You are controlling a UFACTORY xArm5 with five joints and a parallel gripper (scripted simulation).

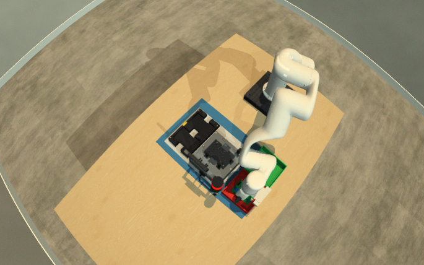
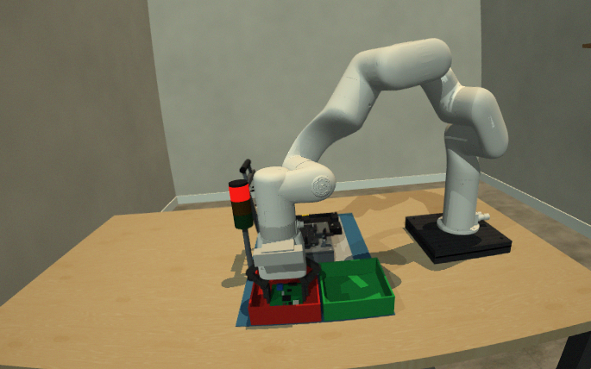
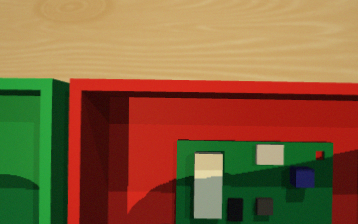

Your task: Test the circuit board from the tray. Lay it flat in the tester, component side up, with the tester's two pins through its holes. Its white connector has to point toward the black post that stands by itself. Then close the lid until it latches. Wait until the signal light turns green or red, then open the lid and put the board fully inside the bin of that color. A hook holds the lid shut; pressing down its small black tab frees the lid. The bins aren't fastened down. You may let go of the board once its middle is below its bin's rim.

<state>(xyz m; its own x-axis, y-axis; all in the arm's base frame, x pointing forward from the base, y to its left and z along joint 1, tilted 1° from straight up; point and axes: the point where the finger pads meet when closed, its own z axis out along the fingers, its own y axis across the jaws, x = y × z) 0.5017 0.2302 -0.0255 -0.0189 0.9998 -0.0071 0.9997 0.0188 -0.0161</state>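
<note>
Now: hand right at the red bin. From my hand the other things lie so: green bin: 15 cm behind; tester lid: 7 cm ahead, 20 cm to the right, 17 cm above; green circuit board: 1 cm below.
</note>
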